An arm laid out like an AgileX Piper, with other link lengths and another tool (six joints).
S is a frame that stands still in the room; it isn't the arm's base.
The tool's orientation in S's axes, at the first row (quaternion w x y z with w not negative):
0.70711, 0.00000, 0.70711, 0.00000
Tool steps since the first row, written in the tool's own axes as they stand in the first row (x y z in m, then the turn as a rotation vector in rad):
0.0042, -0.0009, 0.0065, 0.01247, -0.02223, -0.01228
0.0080, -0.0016, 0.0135, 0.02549, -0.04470, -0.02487
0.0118, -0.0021, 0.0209, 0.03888, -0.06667, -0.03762
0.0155, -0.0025, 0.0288, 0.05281, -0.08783, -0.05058
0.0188, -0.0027, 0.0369, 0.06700, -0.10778, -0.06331
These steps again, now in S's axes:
0.0065, -0.0009, -0.0042, -0.01228, -0.02223, -0.01247
0.0135, -0.0016, -0.0080, -0.02487, -0.04470, -0.02549
0.0209, -0.0021, -0.0118, -0.03762, -0.06667, -0.03888
0.0288, -0.0025, -0.0155, -0.05058, -0.08783, -0.05281
0.0369, -0.0027, -0.0188, -0.06331, -0.10778, -0.06700

